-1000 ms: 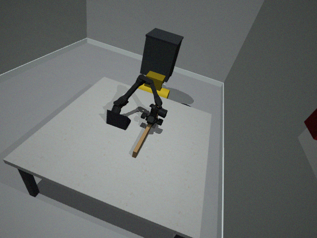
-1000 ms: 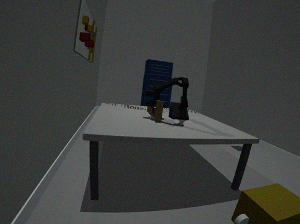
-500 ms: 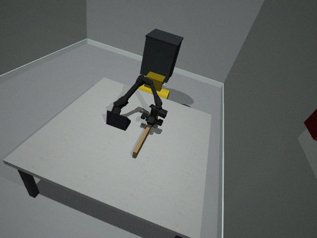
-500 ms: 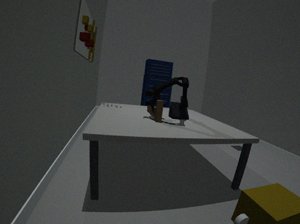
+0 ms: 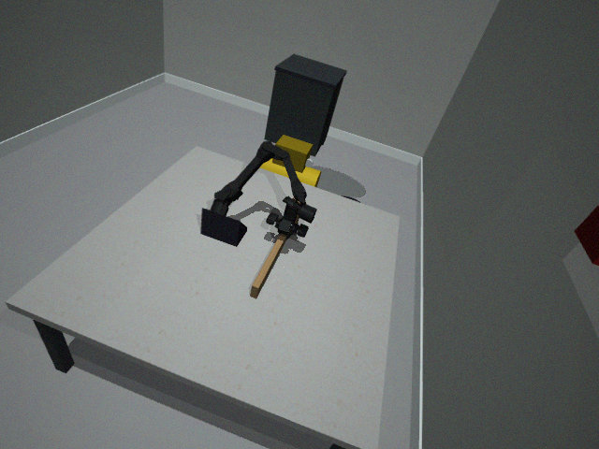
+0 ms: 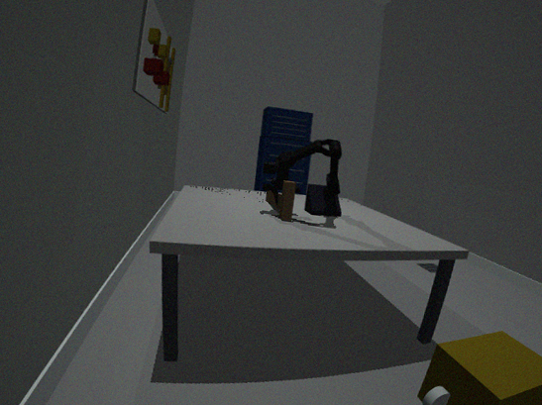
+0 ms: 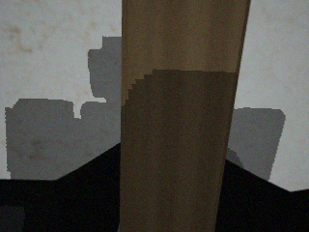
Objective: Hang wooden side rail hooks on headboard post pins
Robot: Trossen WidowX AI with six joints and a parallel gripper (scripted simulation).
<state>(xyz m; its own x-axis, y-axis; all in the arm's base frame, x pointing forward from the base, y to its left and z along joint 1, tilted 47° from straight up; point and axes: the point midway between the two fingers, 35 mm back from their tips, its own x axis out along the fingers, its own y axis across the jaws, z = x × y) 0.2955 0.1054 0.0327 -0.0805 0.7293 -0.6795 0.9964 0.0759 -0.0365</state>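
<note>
Right now the headboard post is 14 cm to the left of my gripper tip and 4 cm above it.
</note>
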